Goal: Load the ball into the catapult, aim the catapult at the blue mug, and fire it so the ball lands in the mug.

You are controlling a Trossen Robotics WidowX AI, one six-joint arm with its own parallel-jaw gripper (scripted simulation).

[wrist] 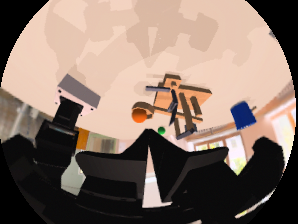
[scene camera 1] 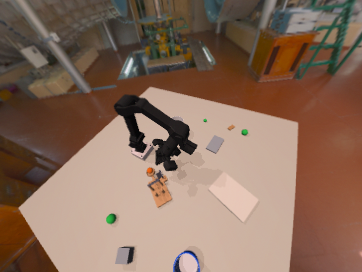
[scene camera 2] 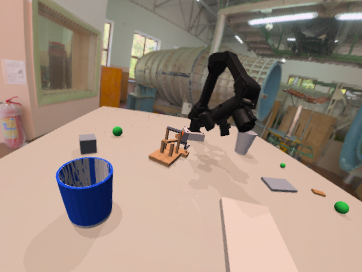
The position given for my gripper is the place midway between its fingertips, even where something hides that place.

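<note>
Shut and holding nothing, my gripper (scene camera 2: 193, 128) also shows in the wrist view (wrist: 148, 131). I see a wooden catapult (scene camera 2: 168, 153), and the wooden catapult shows in the wrist view (wrist: 170, 95) too. There is also a white slab (scene camera 1: 239, 201).
</note>
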